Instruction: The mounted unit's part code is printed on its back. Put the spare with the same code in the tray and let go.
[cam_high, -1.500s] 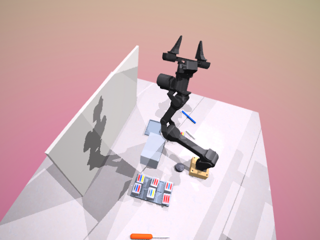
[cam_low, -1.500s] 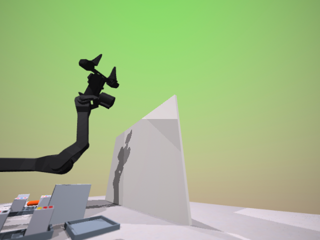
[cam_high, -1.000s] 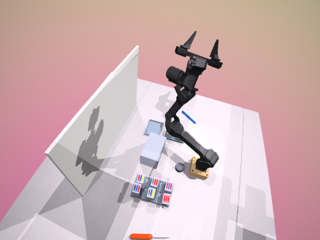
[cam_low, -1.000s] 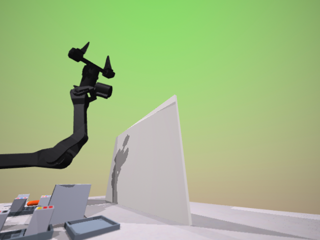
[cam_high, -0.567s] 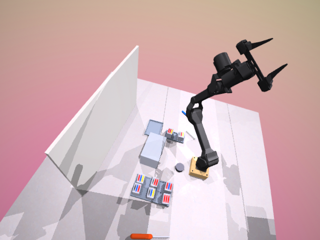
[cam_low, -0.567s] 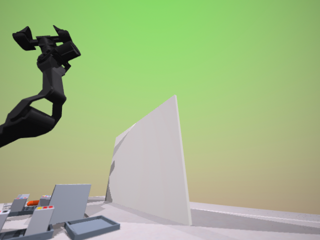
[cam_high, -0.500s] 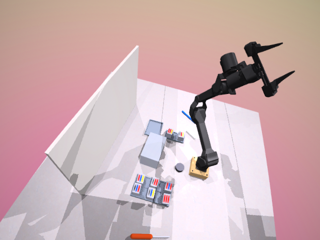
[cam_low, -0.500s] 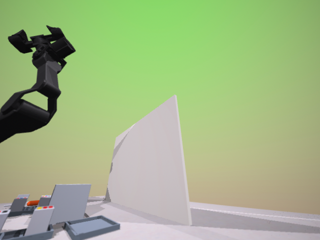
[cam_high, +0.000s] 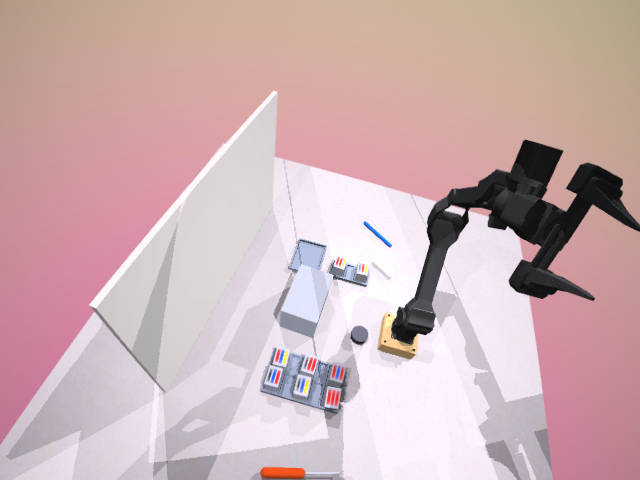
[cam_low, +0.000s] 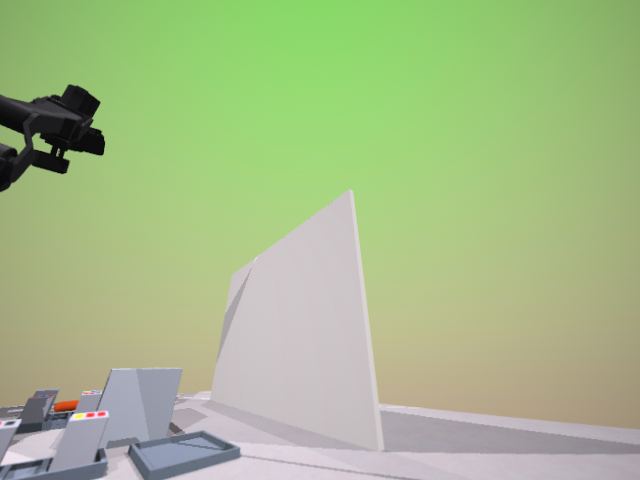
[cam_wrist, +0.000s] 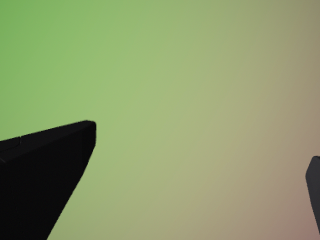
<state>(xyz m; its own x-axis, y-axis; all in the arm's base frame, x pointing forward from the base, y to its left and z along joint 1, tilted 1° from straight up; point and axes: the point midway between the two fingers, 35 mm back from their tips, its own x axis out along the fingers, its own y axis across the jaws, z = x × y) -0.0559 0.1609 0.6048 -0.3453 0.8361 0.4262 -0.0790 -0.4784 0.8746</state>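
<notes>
Now: gripper tip 31 cm short of the grey spare block, 34 cm to the left of it and 62 cm above it. The rest, counted from my gripper tip: dark puck: 19 cm ahead, 15 cm to the right, 65 cm below; then mounted unit: 36 cm ahead, 17 cm to the right, 61 cm below; then grey wall panel: 62 cm ahead, 17 cm to the right, 44 cm below.
</notes>
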